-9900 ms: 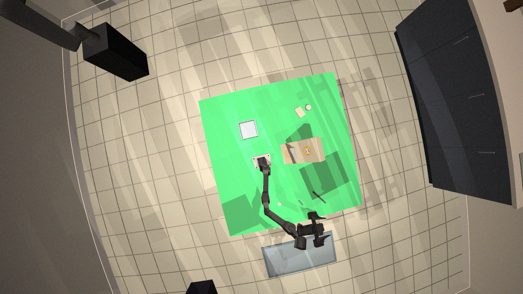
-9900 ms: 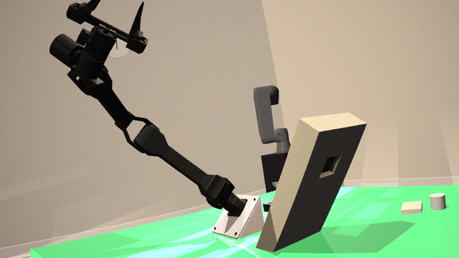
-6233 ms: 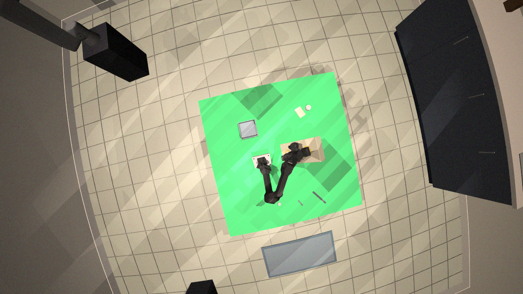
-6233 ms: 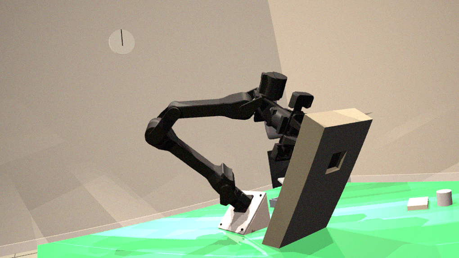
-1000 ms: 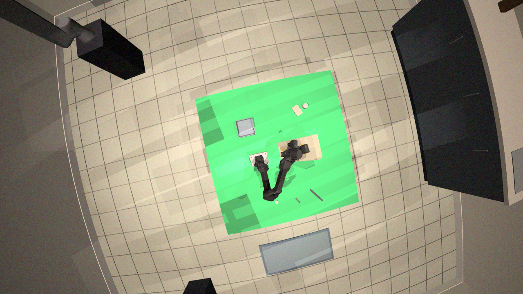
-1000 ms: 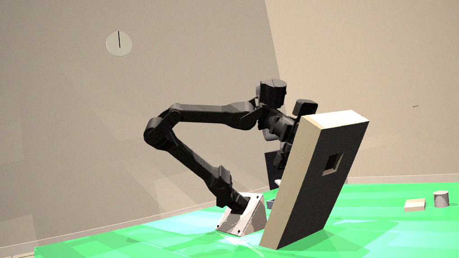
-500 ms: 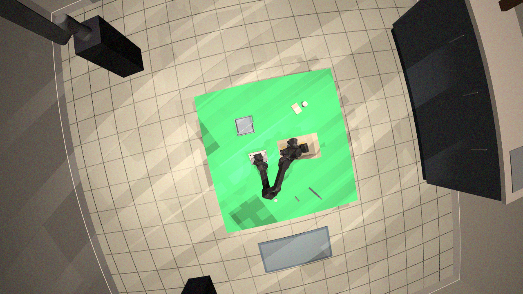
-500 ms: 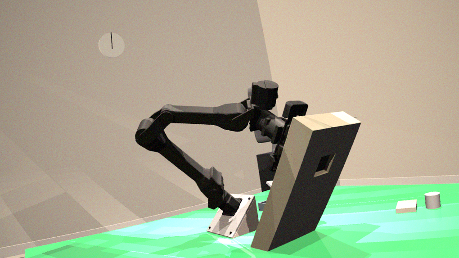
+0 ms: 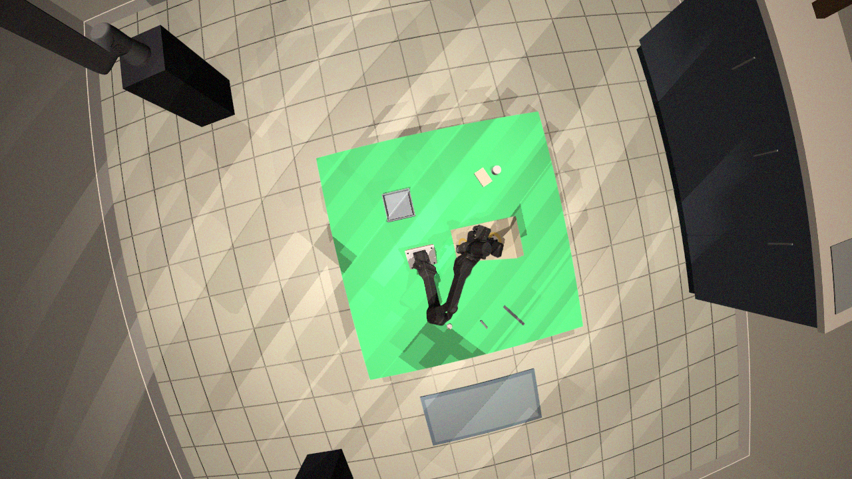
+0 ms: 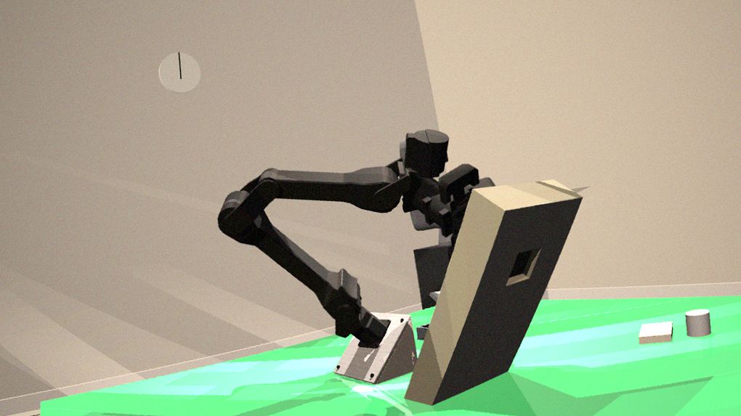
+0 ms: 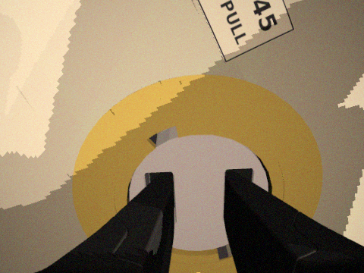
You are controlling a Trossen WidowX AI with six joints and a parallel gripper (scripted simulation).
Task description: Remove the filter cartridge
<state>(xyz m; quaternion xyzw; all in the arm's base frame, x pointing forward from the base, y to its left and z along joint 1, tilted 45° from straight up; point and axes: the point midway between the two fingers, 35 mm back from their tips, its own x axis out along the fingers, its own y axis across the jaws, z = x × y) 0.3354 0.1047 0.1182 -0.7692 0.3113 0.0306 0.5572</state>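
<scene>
My gripper tip is now 1 cm short of the round white filter cartridge and 1 cm above it. Also, from my gripper tip: beige block 33 cm to the left, 22 cm below, 8 cm ahead; then small white cylinder 35 cm to the left, 21 cm below, 16 cm ahead; then tan service panel 8 cm below, 4 cm behind.
</scene>
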